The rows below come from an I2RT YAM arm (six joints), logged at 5 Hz.
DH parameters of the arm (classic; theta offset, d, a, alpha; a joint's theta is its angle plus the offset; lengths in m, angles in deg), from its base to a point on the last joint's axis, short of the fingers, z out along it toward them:
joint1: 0 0.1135 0.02 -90
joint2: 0 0 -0.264 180
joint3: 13.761 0 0.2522 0
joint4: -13.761 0 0.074 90
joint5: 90 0 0 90
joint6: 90 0.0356 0 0
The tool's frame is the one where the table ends.
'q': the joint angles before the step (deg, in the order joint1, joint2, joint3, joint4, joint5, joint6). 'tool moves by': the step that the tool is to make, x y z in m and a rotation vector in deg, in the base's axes. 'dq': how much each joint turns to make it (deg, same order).
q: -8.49 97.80 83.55 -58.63 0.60 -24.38
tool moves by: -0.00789 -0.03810 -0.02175 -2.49 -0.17 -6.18
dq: -6.32 0.00 -5.05 5.74 2.25 -0.85
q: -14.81 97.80 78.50 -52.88 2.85 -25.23
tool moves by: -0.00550 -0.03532 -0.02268 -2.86 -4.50 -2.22
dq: -5.90 0.02 -6.01 11.39 -0.02 -3.92
